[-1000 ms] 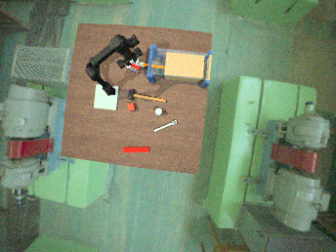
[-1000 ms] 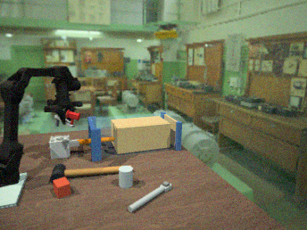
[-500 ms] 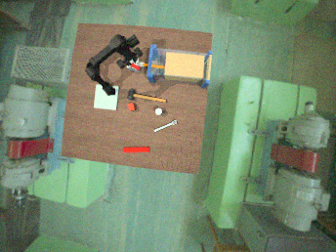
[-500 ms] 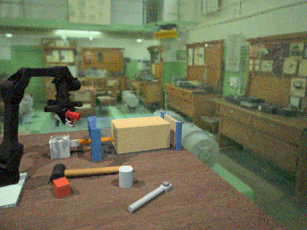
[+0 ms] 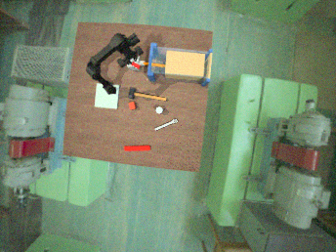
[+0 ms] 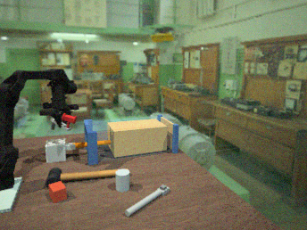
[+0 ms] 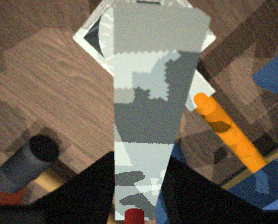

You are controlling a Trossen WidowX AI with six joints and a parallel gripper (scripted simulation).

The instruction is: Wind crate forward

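Right now the winch handle is 2 cm above my gripper tip. From my gripper tip the other things lie so: red knob (4 cm to the right, 4 cm above, 2 cm ahead); winch (15 cm below, 5 cm to the left, 5 cm behind); blue steel frame (13 cm ahead, 7 cm below, 3 cm to the left).
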